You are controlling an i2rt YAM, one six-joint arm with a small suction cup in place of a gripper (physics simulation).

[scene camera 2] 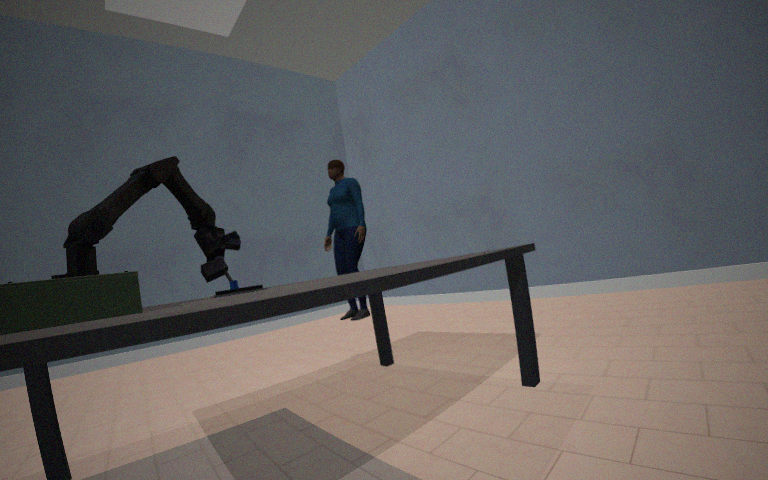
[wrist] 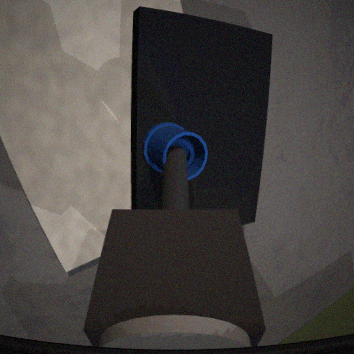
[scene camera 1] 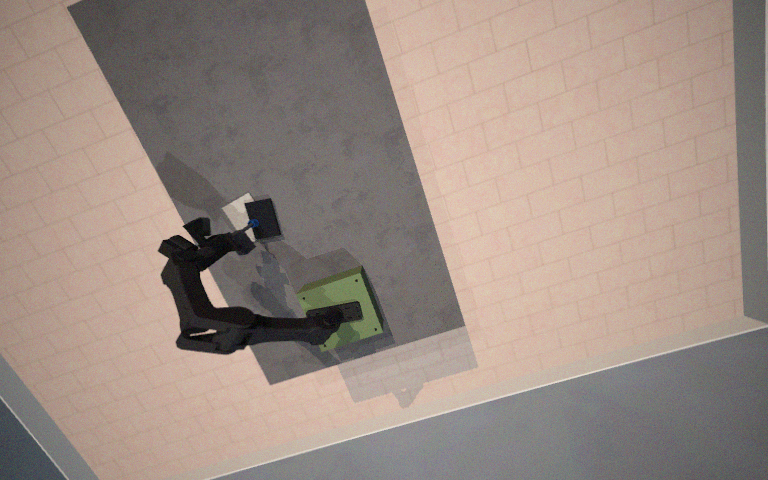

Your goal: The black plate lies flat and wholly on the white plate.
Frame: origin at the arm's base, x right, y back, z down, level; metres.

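Seen in the pictures: hand at its tool point: (wrist: 174, 134) (scene camera 1: 256, 220); arm's base at its link origin: (scene camera 2: 83, 280) (scene camera 1: 334, 314).
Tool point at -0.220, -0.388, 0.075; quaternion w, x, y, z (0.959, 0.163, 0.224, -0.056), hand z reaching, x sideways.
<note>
Pixels of each thing's top centre, then the offset from my tool point to it, as dx, dy, dz. Level surfaces: height alone.
- black plate at its top centre: (wrist: 209, 132) (scene camera 2: 238, 288) (scene camera 1: 262, 219) +0.023, -0.001, -0.004
- white plate at its top centre: (wrist: 111, 116) (scene camera 2: 238, 291) (scene camera 1: 247, 219) -0.037, -0.011, +0.008
- grey table at its surface level: dz +0.014
The black plate (scene camera 1: 265, 216) (scene camera 2: 239, 289) (wrist: 218, 88) is a thin dark square, level and close to the table top. My gripper (scene camera 1: 254, 223) (scene camera 2: 234, 285) (wrist: 175, 151), a blue suction cup, sits on its near left part and holds it. The white plate (scene camera 1: 235, 211) (wrist: 63, 147) lies flat on the grey table (scene camera 1: 311, 119) to the left of the black plate. The black plate covers only the white plate's right edge; most of it is over bare table. In scene camera 2 the white plate is hidden.
The arm's green base block (scene camera 1: 344, 290) stands near the table's front edge. A person in a blue top (scene camera 2: 346, 214) stands behind the table (scene camera 2: 430, 267). Tiled floor surrounds the table.
</note>
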